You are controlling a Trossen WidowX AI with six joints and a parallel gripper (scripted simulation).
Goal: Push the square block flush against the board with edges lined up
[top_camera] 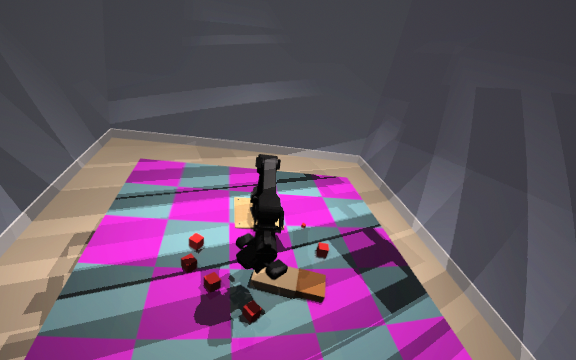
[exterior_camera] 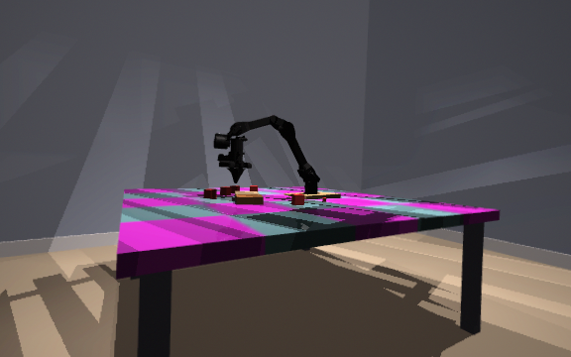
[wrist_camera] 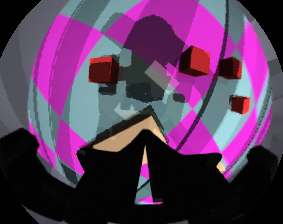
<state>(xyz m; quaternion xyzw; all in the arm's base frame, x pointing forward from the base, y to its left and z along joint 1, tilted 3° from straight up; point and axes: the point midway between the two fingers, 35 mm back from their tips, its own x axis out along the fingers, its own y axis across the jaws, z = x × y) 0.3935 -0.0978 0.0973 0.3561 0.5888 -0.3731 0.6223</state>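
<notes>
Right now the tan board is 80 mm to the left of my gripper tip, 50 mm below it and 20 mm behind it. Also, from my gripper tip: square block (190 mm to the left, 50 mm below, 40 mm ahead).
</notes>
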